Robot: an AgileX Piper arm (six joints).
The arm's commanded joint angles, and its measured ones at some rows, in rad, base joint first. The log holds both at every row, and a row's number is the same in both.
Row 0, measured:
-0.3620 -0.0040 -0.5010 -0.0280 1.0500 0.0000
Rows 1 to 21, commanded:
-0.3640 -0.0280 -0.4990 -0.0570 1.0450 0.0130
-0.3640 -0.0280 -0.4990 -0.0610 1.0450 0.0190
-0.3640 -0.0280 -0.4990 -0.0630 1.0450 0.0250
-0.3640 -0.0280 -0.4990 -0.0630 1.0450 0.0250
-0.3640 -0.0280 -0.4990 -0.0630 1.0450 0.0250
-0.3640 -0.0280 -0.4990 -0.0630 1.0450 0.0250
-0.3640 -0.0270 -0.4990 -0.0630 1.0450 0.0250
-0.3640 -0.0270 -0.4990 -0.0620 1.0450 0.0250
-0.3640 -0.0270 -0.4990 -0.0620 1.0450 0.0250
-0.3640 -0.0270 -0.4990 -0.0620 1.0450 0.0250
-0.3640 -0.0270 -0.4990 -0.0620 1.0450 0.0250
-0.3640 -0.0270 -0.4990 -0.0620 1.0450 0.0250
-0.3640 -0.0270 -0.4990 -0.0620 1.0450 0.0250
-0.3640 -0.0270 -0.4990 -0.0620 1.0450 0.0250
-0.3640 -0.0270 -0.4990 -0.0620 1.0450 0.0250
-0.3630 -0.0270 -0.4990 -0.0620 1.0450 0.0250
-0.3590 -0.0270 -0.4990 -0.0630 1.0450 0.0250
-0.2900 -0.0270 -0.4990 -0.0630 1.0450 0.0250
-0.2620 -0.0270 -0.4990 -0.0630 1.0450 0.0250
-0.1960 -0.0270 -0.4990 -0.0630 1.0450 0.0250
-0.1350 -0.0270 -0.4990 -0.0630 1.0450 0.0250
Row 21, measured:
-0.2060 -0.0040 -0.5010 -0.0610 1.0500 0.0260
